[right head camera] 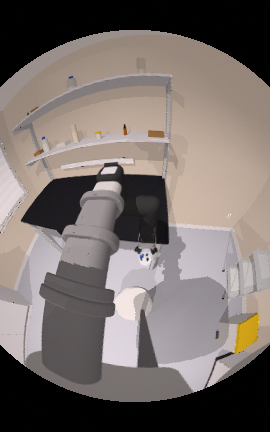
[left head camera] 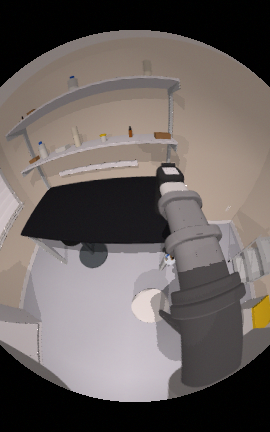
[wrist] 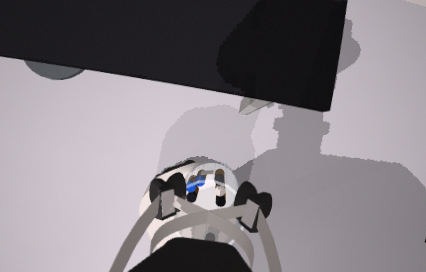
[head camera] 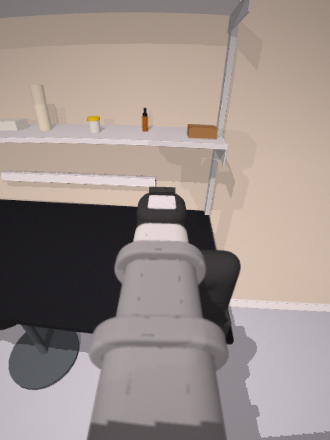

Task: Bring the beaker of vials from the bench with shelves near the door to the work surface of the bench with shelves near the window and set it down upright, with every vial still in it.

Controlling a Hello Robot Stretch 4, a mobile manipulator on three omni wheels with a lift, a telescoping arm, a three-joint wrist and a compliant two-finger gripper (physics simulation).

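Observation:
My gripper (right head camera: 146, 250) (wrist: 211, 192) is shut on the clear beaker (right head camera: 146, 258) (wrist: 206, 199), with one finger on each side of it. The beaker also shows partly beside the arm in the left head view (left head camera: 169, 260). Dark vials (wrist: 220, 187), some with blue parts, are inside it; their exact number is hard to tell. The beaker looks roughly upright and hangs over the floor, in front of the right part of the front edge of the black work surface (head camera: 60, 260) (left head camera: 90, 210) (right head camera: 50, 200) (wrist: 125, 35). The arm hides the gripper in the main head view.
A shelf (head camera: 170, 137) with bottles and small boxes runs above the back of the bench. A window (left head camera: 7, 205) is at the left. A round pale stool (left head camera: 149, 305) (right head camera: 131, 300) stands on the floor below the beaker. A yellow box (left head camera: 261, 312) (right head camera: 246, 332) is at the right.

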